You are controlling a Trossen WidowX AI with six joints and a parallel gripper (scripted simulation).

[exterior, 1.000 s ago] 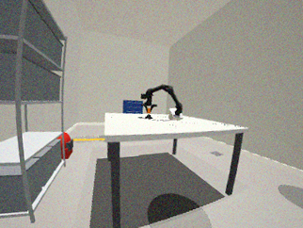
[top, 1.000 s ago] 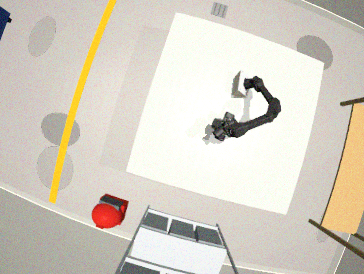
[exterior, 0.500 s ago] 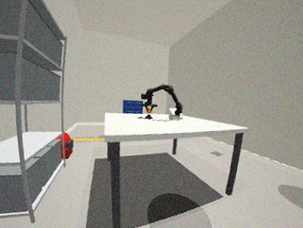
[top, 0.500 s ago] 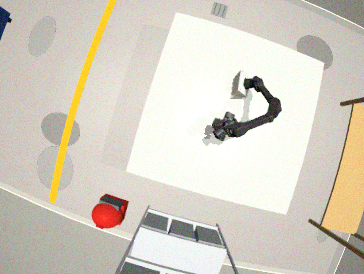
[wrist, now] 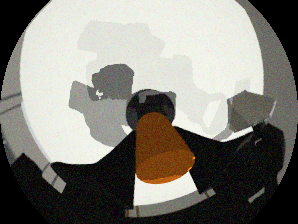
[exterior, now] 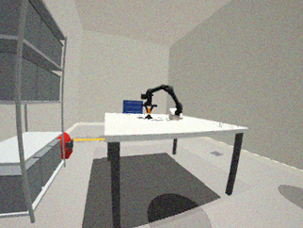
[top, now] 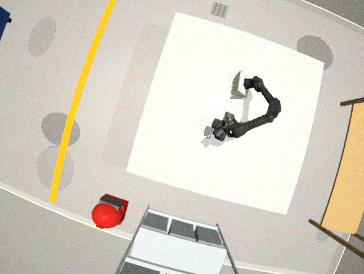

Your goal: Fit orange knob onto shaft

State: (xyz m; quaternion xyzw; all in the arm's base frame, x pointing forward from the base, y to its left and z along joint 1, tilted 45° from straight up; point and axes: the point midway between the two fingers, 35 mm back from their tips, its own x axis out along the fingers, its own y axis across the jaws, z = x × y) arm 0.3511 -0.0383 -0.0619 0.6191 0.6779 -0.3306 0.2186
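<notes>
Now: the dark round pedestal 40 mm below my gripper tip. Also, from my gripper tip: orange knob: 30 mm above.
</notes>
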